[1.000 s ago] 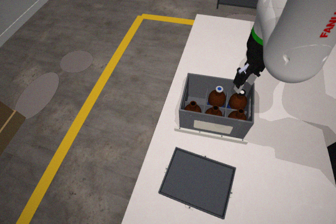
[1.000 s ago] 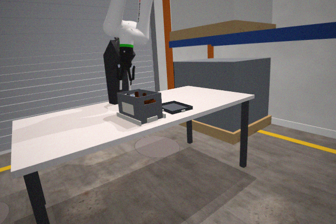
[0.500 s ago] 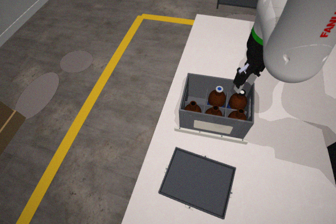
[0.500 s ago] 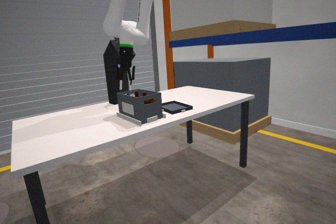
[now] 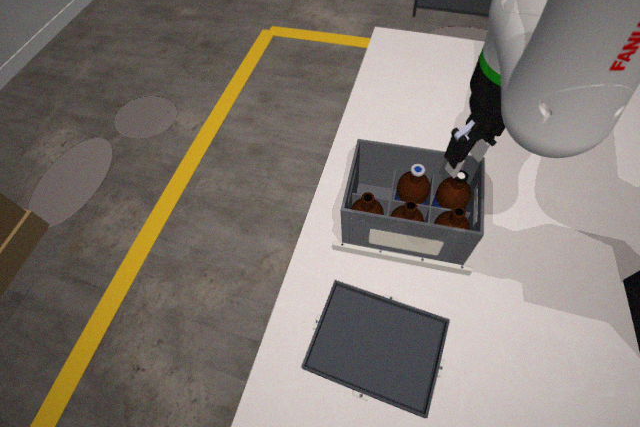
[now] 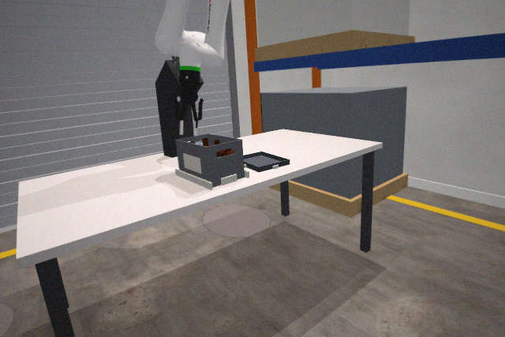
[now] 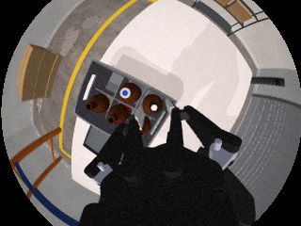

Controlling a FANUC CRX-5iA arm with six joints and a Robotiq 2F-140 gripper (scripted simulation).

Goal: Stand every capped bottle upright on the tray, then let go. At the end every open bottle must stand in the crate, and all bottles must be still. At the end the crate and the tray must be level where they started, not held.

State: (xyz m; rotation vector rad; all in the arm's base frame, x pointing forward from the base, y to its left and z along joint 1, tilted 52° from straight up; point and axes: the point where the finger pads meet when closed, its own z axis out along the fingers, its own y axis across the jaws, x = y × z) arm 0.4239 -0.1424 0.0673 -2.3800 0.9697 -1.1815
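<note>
The grey crate is 14 cm below my hand, 8 cm ahead of it and 6 cm to the left of it. Round my hand: flat tray (35 cm to the left, 21 cm below, 5 cm ahead).
</note>
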